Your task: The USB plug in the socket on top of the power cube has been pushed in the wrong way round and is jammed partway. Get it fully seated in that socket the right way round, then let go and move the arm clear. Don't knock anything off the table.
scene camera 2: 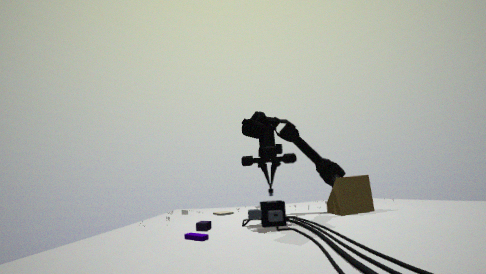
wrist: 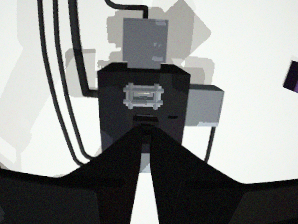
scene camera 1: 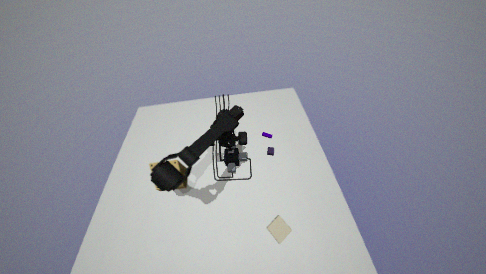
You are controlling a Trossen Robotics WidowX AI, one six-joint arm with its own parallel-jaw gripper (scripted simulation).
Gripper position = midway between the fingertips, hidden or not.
Scene:
My gripper (scene camera 2: 270,184) carries an usb plug.

